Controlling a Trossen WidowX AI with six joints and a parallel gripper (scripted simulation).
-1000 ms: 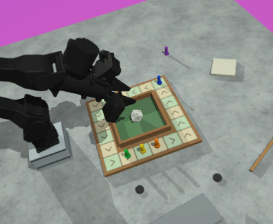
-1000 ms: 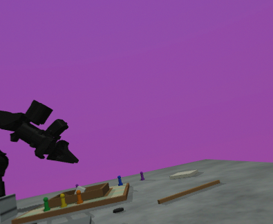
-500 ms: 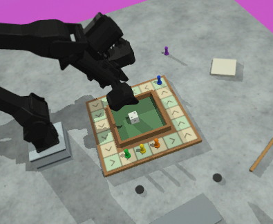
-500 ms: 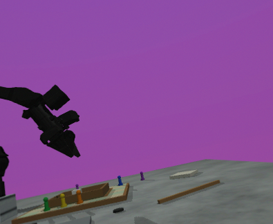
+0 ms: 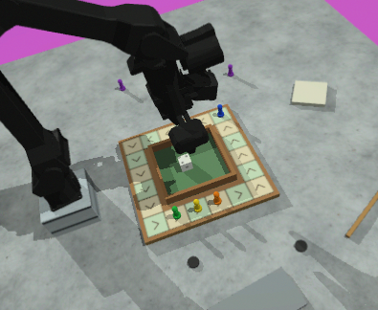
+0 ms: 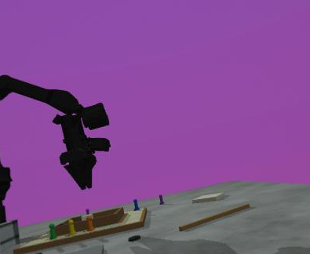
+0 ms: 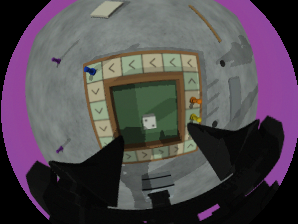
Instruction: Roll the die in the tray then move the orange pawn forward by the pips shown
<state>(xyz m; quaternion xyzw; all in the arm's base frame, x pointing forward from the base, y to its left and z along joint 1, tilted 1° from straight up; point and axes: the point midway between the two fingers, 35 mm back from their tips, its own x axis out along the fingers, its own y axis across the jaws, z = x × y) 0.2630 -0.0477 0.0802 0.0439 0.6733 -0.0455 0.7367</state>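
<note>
My gripper tip is now 110 mm to the left of the orange pawn and 80 mm above it. Round my gripper tip: white die 10 mm behind, 10 mm to the left, 80 mm below; green pawn 80 mm behind, 90 mm to the right, 80 mm below; yellow pawn 40 mm behind, 100 mm to the right, 80 mm below.
</note>
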